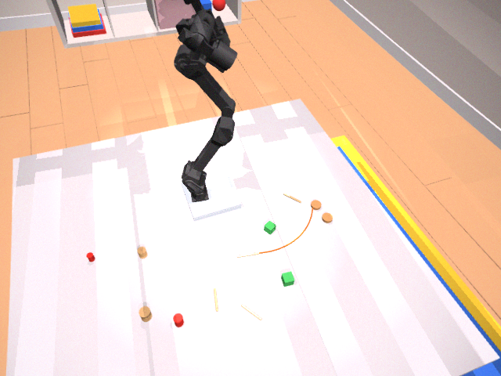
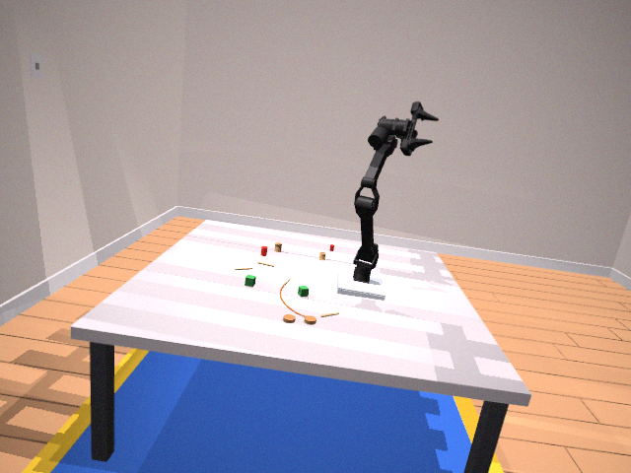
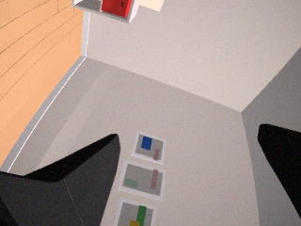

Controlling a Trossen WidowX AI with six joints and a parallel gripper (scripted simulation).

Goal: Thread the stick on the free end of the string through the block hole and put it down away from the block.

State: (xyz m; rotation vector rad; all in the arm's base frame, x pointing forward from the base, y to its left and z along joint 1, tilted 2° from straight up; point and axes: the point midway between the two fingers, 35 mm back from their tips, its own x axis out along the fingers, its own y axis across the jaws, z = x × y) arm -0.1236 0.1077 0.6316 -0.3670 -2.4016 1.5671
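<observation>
Right now my gripper tip is 37 cm short of the green block, 12 cm to the right of it and 64 cm above it.
</observation>
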